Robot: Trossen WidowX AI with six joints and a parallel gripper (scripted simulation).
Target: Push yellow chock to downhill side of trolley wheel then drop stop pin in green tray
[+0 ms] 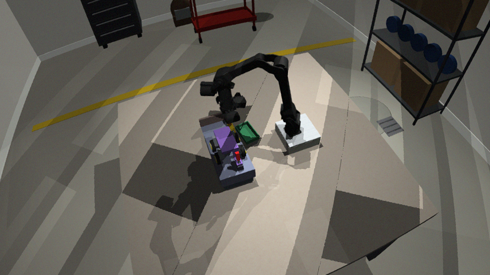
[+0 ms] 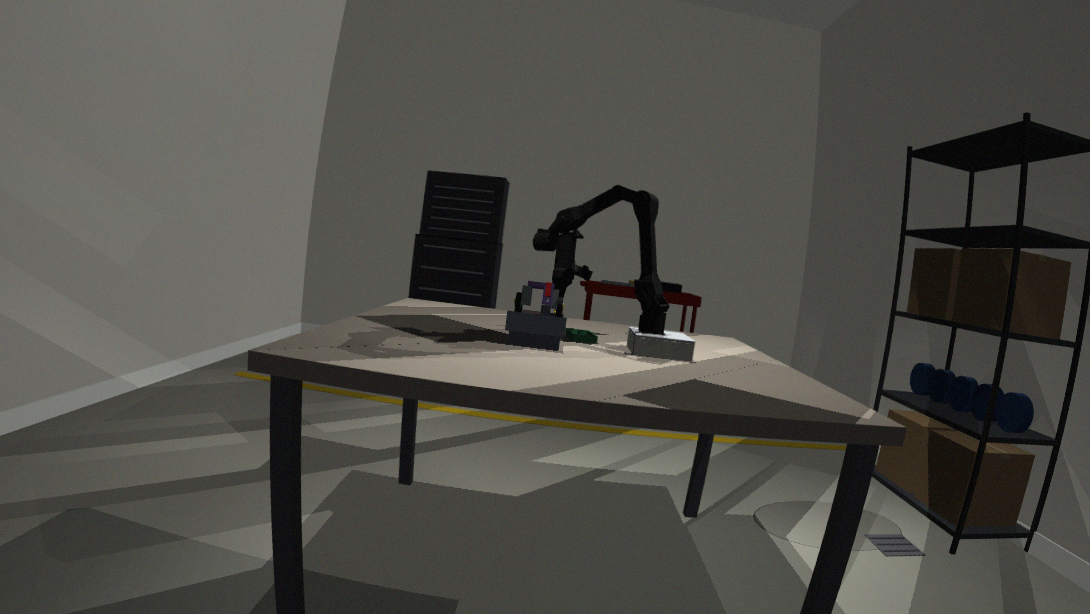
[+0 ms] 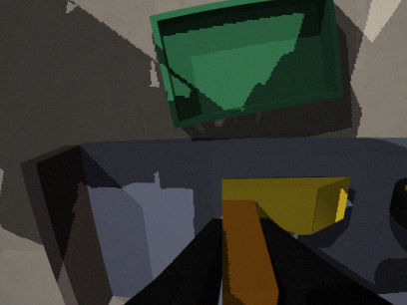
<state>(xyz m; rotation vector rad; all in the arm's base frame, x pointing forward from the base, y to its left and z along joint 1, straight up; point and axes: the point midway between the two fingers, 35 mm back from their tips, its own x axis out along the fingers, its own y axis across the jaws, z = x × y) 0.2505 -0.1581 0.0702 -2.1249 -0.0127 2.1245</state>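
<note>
My gripper tip is 6 cm short of the red-headed stop pin, 24 cm to the right of it and 3 cm below it. Round my gripper tip: raised lip 5 cm ahead, 12 cm to the right, 6 cm below; green tray 7 cm behind, 3 cm to the left, 10 cm below; yellow chock 2 cm to the left.
</note>
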